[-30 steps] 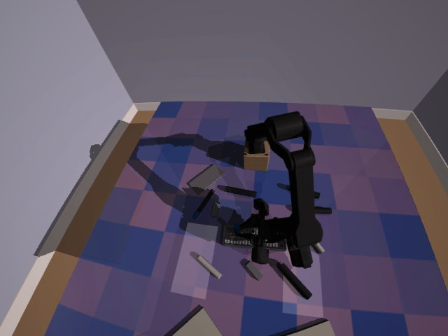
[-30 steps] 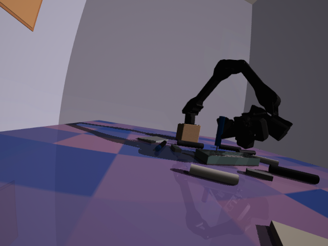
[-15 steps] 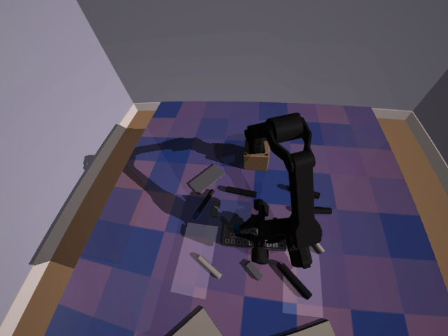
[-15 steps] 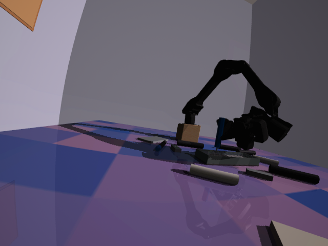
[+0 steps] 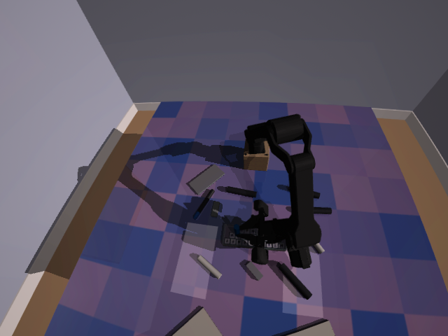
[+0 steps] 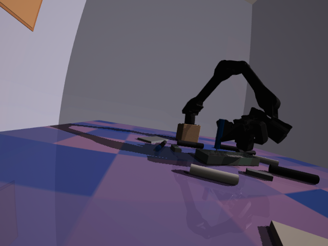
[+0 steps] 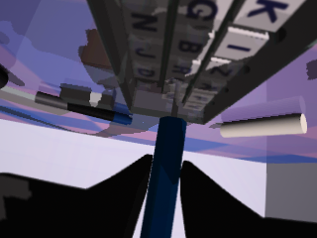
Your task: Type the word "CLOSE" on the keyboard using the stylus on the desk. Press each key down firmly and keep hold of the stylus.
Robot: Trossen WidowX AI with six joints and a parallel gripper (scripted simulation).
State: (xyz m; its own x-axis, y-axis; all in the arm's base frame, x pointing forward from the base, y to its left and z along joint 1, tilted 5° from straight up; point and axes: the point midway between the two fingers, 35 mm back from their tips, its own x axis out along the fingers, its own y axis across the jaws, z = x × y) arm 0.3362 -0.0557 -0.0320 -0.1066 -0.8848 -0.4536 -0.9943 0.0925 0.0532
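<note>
Right now the small grey block is 110 mm ahead of my gripper tip, 50 mm to the left of it and 60 mm below it. Round my gripper tip: grey slab 250 mm behind, 130 mm to the right, 60 mm below; then blue-tipped pen 110 mm behind, 150 mm to the right, 60 mm below; then blue stylus 10 mm below.
</note>
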